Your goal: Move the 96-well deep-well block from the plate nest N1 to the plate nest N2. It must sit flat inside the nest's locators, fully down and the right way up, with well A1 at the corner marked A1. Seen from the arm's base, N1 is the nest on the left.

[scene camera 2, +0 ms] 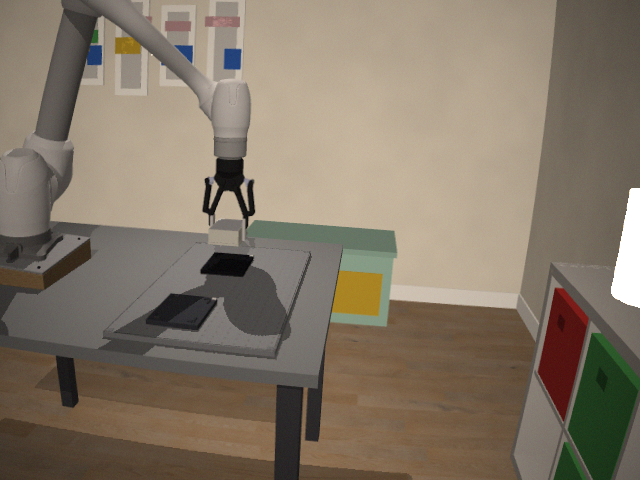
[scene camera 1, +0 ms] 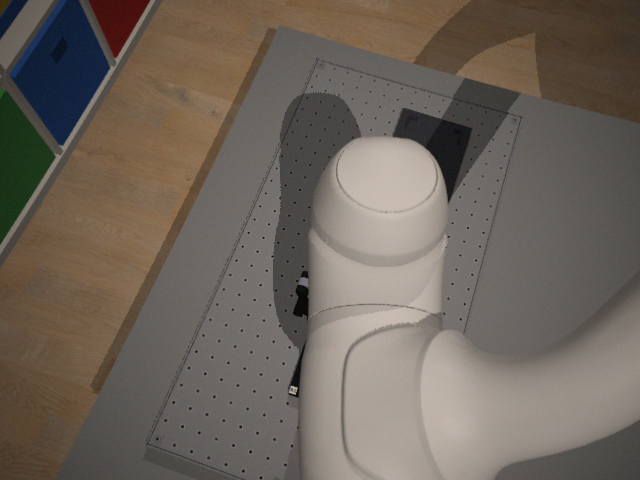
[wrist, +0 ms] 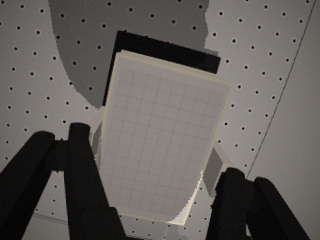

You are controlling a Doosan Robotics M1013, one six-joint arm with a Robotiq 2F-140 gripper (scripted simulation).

Path:
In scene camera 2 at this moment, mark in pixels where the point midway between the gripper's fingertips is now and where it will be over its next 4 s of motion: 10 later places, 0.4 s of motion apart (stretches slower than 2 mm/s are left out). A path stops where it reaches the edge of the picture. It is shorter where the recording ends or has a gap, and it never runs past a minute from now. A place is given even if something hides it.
My gripper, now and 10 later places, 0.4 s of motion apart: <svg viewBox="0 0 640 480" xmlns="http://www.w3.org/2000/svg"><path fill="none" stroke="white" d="M228 238L228 238L224 242L220 245L216 248L211 252L207 256L203 260L198 264L192 269L187 274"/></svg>

